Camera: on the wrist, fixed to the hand. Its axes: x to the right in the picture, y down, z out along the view.
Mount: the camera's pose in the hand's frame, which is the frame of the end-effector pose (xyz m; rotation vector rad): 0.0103 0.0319 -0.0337 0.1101 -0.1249 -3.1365
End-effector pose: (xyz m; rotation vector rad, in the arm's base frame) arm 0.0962 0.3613 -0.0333 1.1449 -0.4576 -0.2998
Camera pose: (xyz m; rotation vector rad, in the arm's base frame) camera 0.1217 0.3960 -0.0132 -0.6726 -1.4147 2.3285
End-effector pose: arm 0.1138 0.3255 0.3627 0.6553 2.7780 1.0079
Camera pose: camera 0.1076 0.3321 0.4094 -2.3183 0.5811 -0.2520
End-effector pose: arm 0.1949 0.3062 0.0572 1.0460 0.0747 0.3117
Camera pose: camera 0.1908 0.3522 0.0686 0.0016 1.3576 -2.5358
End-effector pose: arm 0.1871 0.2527 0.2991 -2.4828 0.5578 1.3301
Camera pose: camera 0.2026 0.2085 0.3070 -0.4107 -2.0465 -0.2593
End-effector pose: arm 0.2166 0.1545 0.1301 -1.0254 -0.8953 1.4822
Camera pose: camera 0.2367 0.1603 0.0874 0.9620 -0.9868 -1.1577
